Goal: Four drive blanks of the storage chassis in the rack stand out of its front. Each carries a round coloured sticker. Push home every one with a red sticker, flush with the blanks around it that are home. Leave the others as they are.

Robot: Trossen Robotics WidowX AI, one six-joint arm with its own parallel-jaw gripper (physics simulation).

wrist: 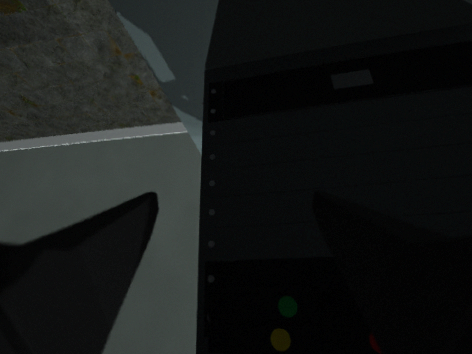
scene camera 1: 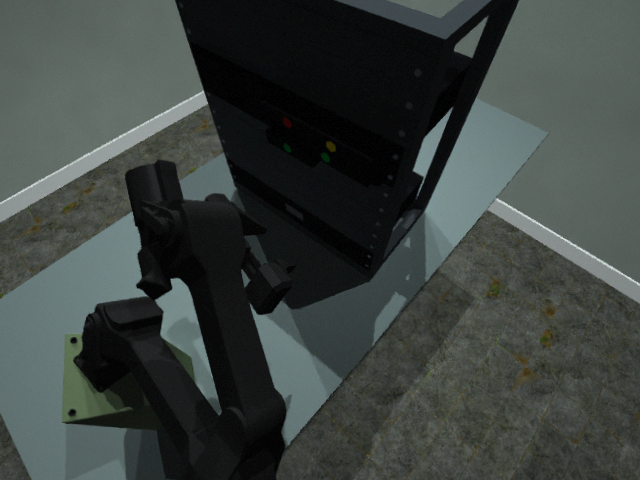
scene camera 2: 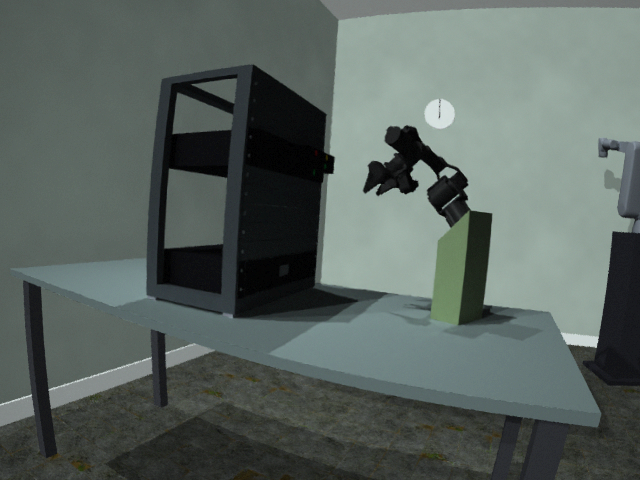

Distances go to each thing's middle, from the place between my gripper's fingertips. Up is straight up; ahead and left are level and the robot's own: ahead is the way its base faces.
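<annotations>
Rack [scene camera 1: 391,78] visible to me: 30 mm below my hand, 100 mm to the left of it, 350 mm ahead of it.
</annotations>
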